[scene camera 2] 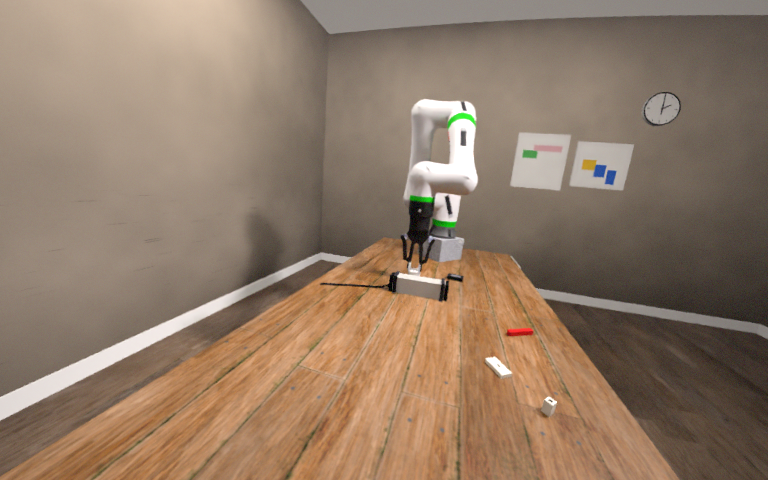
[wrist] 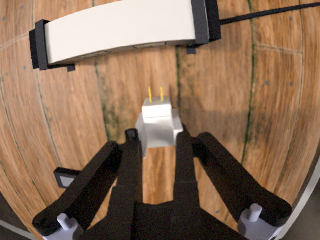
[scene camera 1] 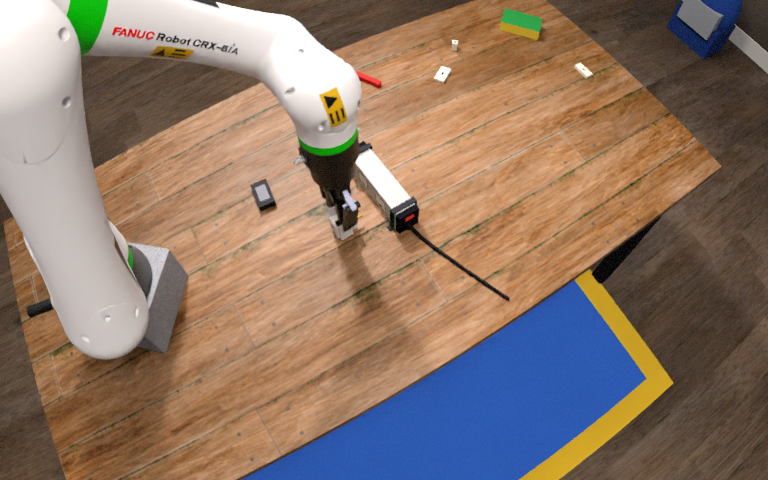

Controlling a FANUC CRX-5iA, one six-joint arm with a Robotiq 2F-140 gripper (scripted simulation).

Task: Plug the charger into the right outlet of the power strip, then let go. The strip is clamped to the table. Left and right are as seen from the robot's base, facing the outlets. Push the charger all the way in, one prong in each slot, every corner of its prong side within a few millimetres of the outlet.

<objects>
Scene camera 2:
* my gripper: 413, 278
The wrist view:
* my gripper: 159, 120
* white charger: 157, 115
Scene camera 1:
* my gripper: 341, 228
</objects>
